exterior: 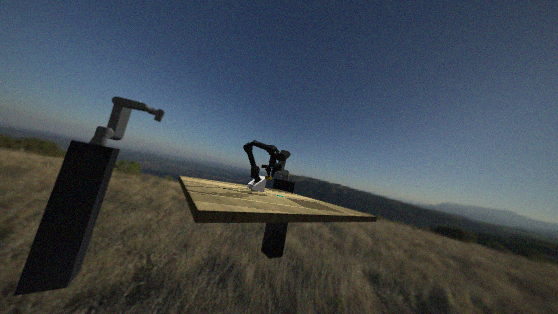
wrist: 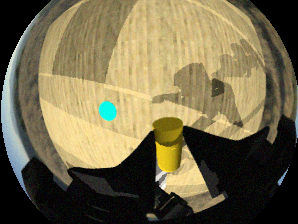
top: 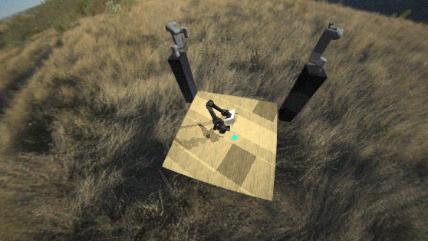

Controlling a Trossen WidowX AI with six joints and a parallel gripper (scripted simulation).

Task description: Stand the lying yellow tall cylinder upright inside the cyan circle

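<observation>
Now: the yellow tall cylinder 2 cm behind my gripper tip. From my gripper tip the other things lie so: cyan circle: 1 cm behind, 15 cm to the left, 15 cm below.
</observation>
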